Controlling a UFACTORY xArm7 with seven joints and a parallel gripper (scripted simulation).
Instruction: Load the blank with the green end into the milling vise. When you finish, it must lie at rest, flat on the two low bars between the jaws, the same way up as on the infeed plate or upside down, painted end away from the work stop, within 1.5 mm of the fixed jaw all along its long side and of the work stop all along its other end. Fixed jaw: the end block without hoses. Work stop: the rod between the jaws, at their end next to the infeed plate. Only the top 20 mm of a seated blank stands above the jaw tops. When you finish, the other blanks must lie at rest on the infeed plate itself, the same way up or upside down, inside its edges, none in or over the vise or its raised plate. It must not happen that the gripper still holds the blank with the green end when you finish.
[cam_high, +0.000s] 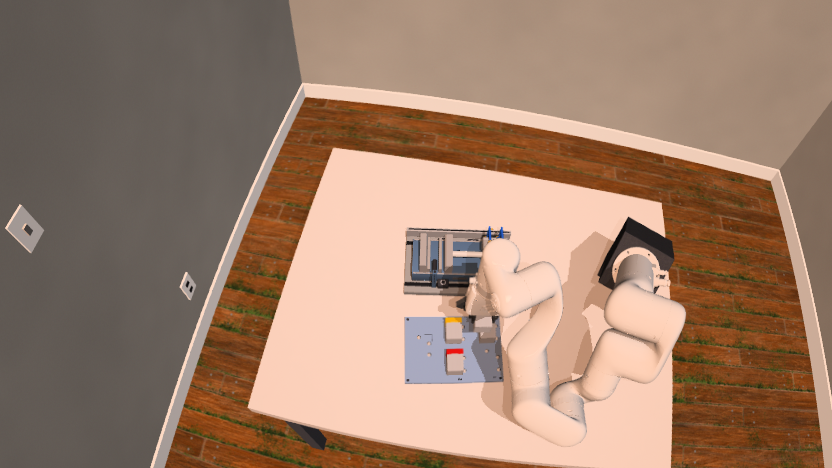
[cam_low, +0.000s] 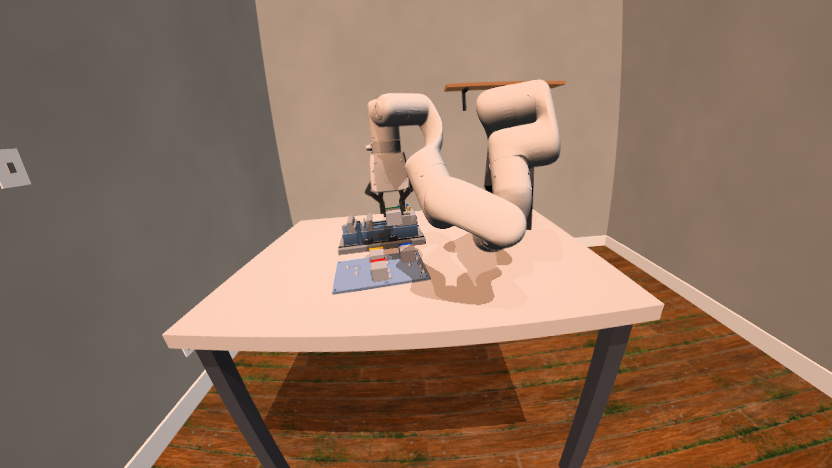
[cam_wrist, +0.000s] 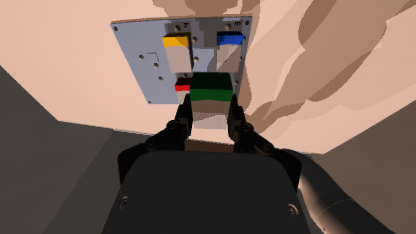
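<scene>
My gripper is now 9 cm short of the rod, 20 cm to the left of it and 9 cm above it. The rest, counted from my hand: blue-ended blank 2 cm behind, 3 cm to the right, 15 cm below; yellow-ended blank 6 cm ahead, 15 cm below; green-ended blank 2 cm below.
</scene>
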